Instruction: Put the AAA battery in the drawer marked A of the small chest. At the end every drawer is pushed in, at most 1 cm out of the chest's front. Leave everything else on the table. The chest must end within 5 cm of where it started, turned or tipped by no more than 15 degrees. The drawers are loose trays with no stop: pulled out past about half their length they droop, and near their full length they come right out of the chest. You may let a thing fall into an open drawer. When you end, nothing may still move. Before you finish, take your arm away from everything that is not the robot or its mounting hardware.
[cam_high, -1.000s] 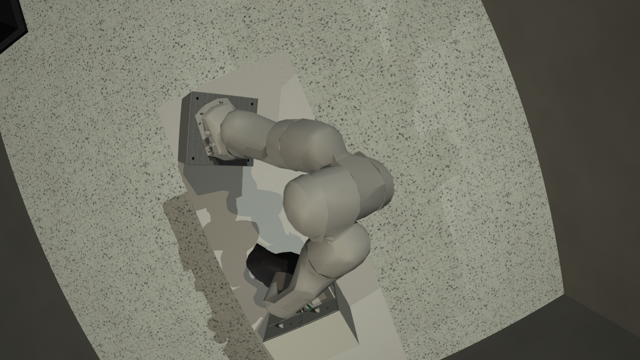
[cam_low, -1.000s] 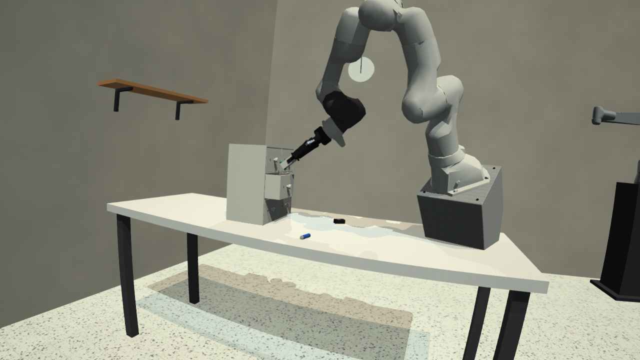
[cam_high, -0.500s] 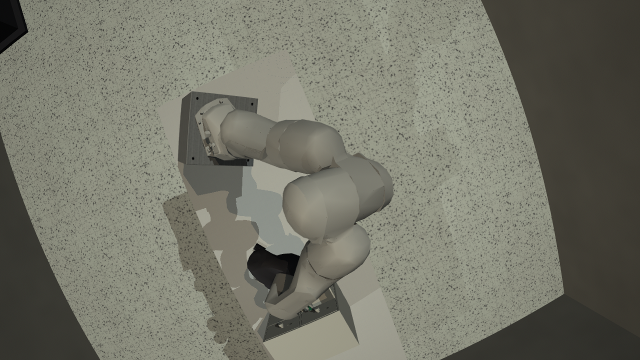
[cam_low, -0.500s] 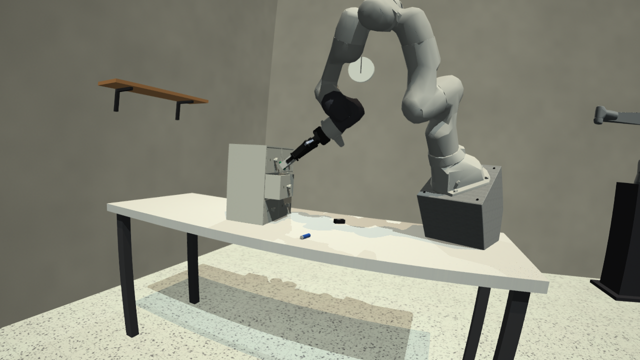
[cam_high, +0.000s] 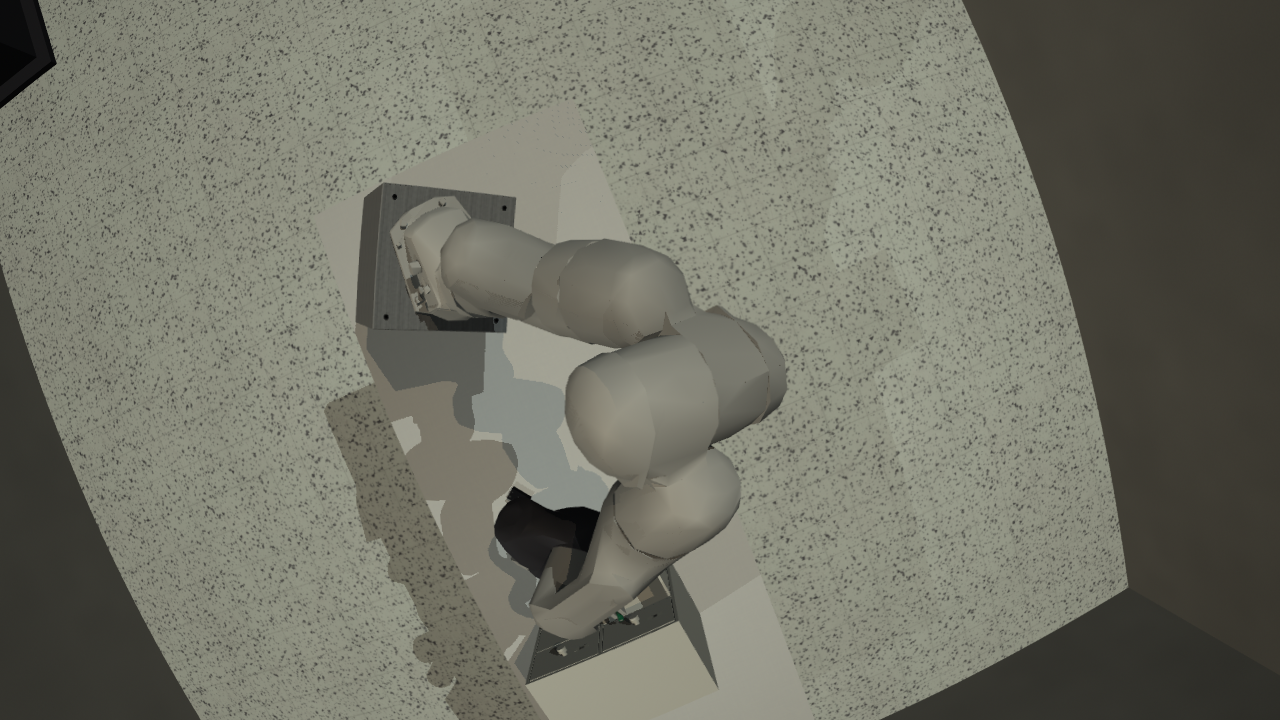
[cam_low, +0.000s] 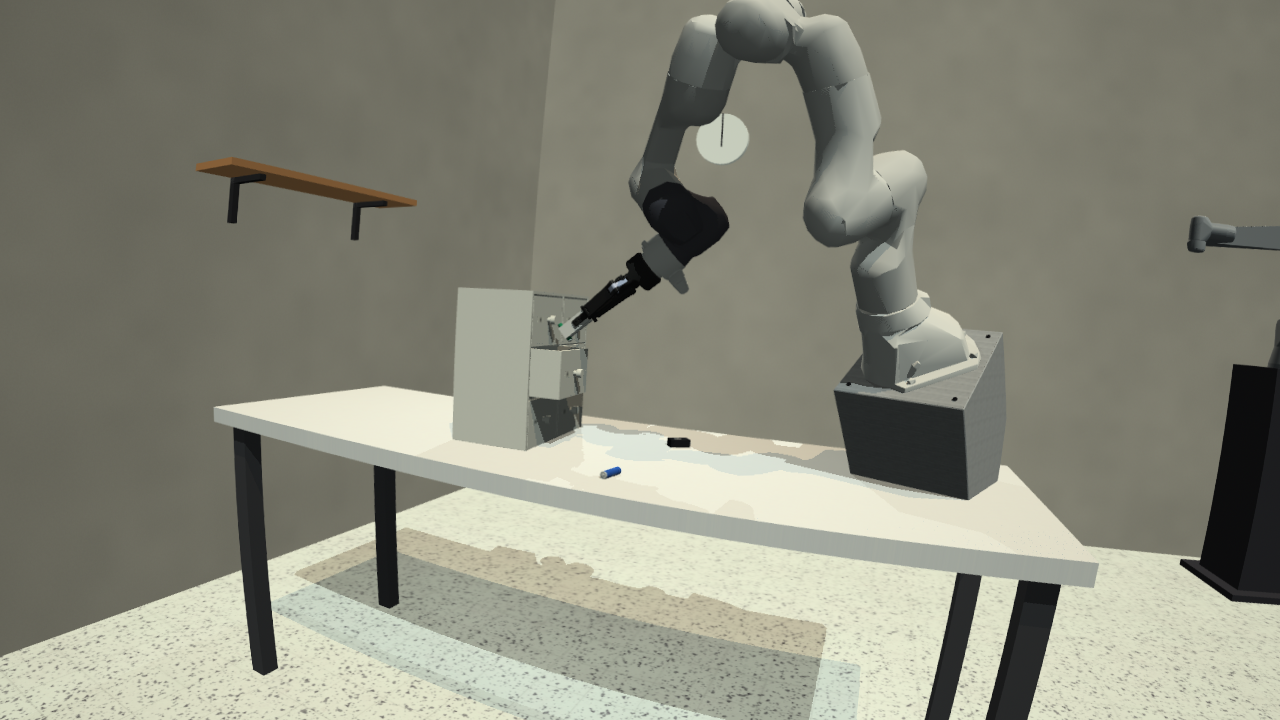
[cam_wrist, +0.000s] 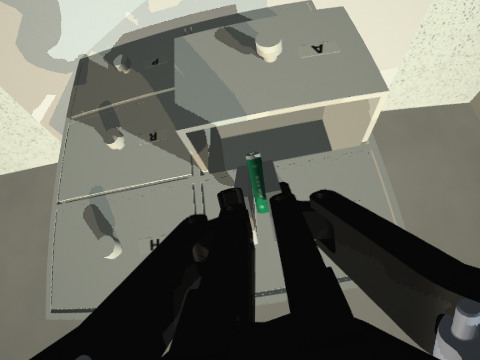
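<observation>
Right now the thin green battery is 2 cm ahead of my hand and 2 cm below it. Also, from my hand: thicker blue battery (16 cm behind, 19 cm to the left, 25 cm below); then small black block (22 cm behind, 13 cm to the right, 25 cm below).
</observation>
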